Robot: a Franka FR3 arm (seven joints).
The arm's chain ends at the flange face. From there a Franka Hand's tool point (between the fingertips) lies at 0.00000 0.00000 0.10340 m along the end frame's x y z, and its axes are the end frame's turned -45 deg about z.
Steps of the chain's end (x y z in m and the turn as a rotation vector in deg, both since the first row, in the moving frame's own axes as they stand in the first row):
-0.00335, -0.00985, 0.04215, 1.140, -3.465, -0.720
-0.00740, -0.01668, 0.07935, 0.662, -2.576, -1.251
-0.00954, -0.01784, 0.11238, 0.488, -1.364, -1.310
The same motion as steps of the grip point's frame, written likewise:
0.00159, -0.01519, 0.04194, 3.256, -1.644, -0.720
0.00408, -0.02113, 0.07924, 2.290, -1.353, -1.251
0.00472, -0.02171, 0.11235, 1.310, -0.619, -1.310

